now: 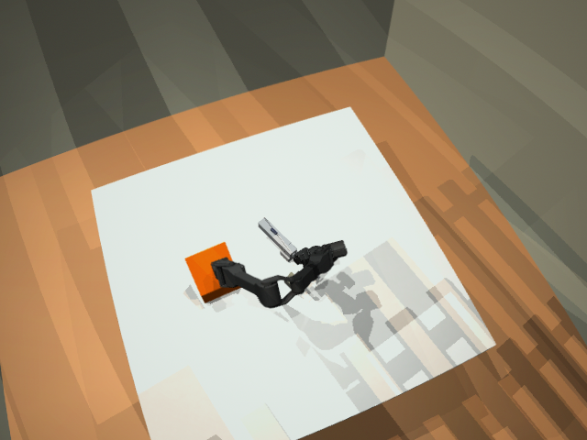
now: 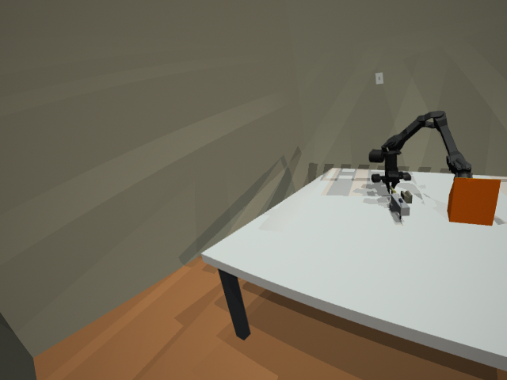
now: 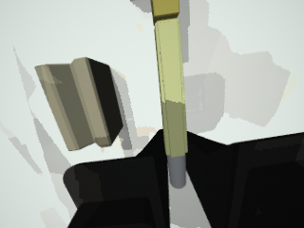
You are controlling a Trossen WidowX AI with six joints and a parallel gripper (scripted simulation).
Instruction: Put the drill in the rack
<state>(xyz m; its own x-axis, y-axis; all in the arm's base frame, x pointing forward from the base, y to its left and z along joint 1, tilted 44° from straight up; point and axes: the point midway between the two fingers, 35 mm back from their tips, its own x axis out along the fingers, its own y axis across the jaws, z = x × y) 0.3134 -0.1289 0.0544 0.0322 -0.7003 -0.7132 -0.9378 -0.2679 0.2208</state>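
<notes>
Now: gripper tip 40 mm to the right of the drill, 40 mm below it and 10 mm past it. Round my gripper tip: blue key: 220 mm to the left, 70 mm behind, 30 mm above; then rack: 80 mm behind, 10 mm to the left, 10 mm below.
</notes>
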